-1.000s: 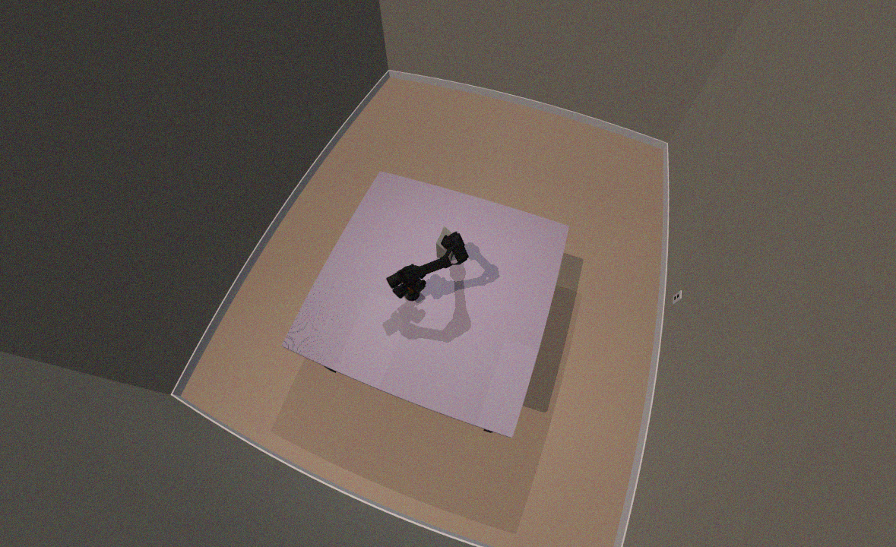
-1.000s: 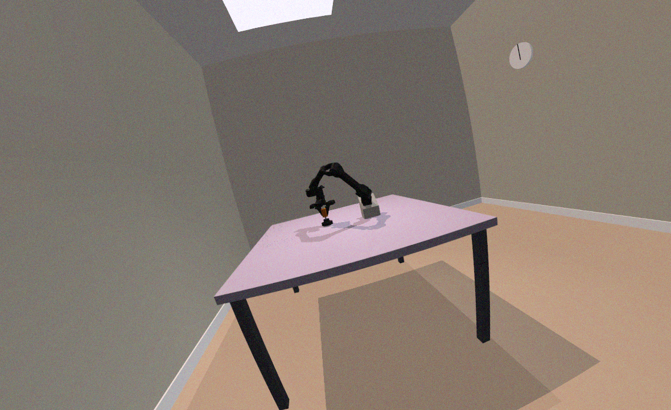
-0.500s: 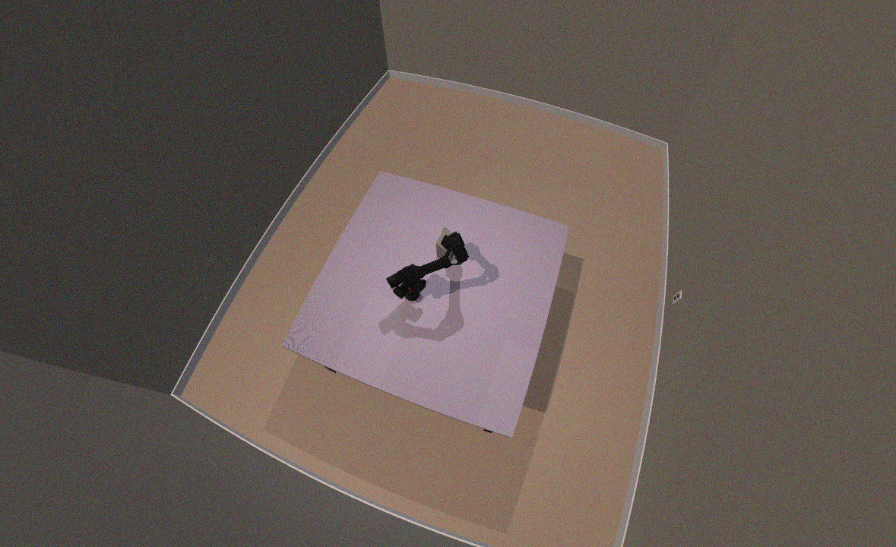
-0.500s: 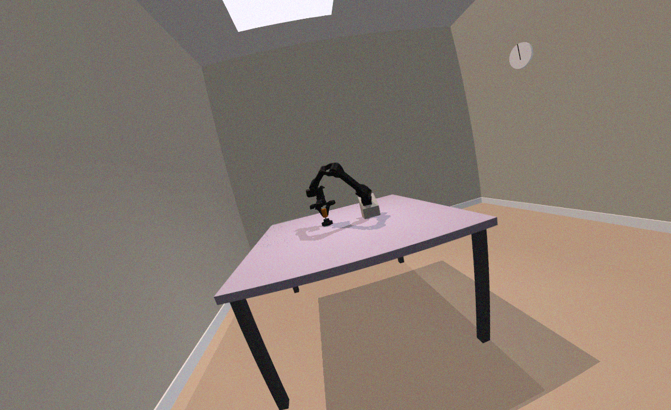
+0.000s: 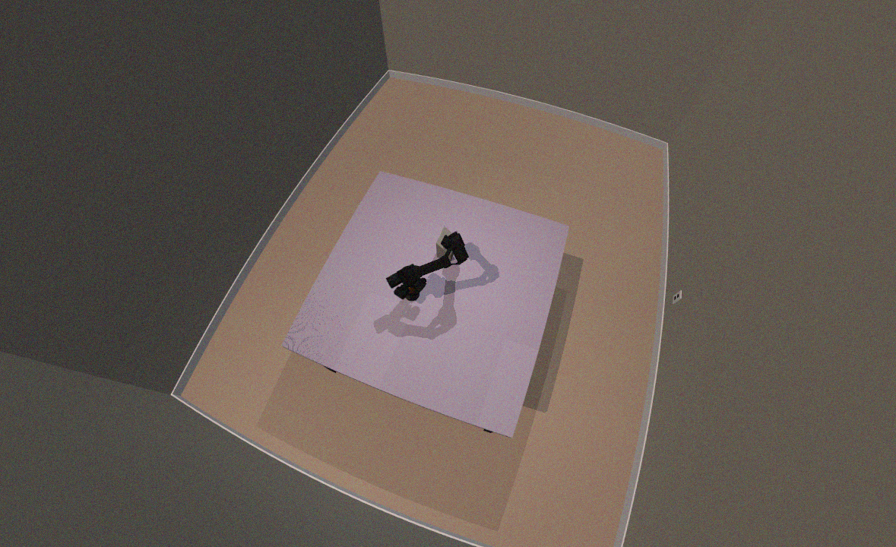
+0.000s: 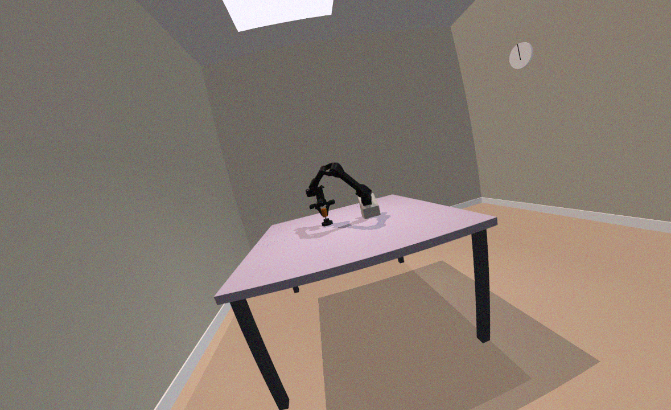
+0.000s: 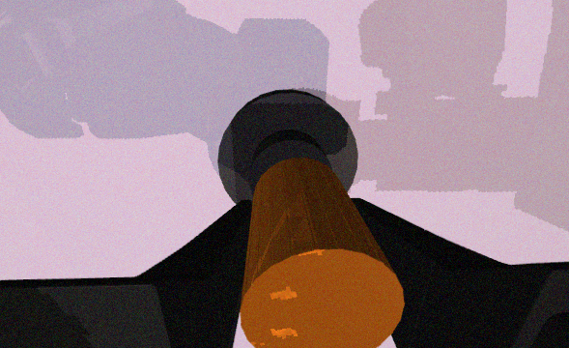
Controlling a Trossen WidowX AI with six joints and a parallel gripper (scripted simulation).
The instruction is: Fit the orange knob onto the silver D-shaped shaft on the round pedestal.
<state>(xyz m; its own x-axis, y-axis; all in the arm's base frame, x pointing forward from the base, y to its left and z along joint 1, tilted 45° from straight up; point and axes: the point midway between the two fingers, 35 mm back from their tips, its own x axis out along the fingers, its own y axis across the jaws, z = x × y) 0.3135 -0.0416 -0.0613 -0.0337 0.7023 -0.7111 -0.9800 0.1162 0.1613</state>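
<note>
Right now the orange knob is 3 cm above my gripper tip. From my gripper tip the other things lie so: dark round pedestal (4 cm below).
</note>
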